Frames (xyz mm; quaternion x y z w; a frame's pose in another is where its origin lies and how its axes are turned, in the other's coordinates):
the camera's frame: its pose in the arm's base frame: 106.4 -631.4 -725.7 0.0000 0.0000 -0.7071 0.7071
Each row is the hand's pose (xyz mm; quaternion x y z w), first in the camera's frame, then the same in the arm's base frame.
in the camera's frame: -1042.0 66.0 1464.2 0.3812 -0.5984 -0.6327 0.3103
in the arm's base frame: 172.4 410.6 738.5 0.1536 0.6927 0.6668 0.2280
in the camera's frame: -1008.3 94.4 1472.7 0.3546 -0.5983 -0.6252 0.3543
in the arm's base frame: 200.8 376.9 747.0 0.1723 0.6738 0.6926 0.1915
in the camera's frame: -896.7 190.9 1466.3 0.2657 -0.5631 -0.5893 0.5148
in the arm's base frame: 297.3 265.3 740.6 0.2103 0.5861 0.7807 0.0527
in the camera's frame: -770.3 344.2 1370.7 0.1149 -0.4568 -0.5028 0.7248
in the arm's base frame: 450.6 138.9 645.0 -0.2418 -0.4043 -0.8680 0.1570
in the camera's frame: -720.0 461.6 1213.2 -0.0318 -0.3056 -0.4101 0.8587
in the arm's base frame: 568.0 88.6 487.5 -0.2386 -0.1936 -0.8972 0.3172
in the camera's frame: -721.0 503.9 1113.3 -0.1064 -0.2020 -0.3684 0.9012
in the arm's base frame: 610.3 89.6 387.6 -0.2181 -0.0676 -0.8977 0.3767
